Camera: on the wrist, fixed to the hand. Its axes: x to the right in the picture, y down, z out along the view.
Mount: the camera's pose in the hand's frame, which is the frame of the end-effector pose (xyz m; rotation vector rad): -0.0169 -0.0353 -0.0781 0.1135 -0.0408 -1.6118
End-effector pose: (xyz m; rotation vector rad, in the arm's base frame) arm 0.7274 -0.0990 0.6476 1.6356 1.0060 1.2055
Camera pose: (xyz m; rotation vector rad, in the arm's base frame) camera 0.6439 -0.0906 0.6234 0.4425 1.7649 -0.0111
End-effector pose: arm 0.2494 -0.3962 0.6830 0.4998 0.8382 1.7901
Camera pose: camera 0.2250 -0.4285 0.6056 -0.1408 0.8719 0.2432
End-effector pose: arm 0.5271 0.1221 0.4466 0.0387 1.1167 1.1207
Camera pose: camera 0.4952 0.0549 0.4008 -0.6408 0.7816 -0.3880
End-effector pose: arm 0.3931 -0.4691 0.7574 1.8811 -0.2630 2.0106
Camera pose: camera 0.3357 -0.4094 0.7296 1.2740 1.0398 0.8115
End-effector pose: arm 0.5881 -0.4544 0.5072 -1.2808 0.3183 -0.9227
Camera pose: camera 0.5108 -0.4949 0.5112 -1.3084 -0.9679 -2.1707
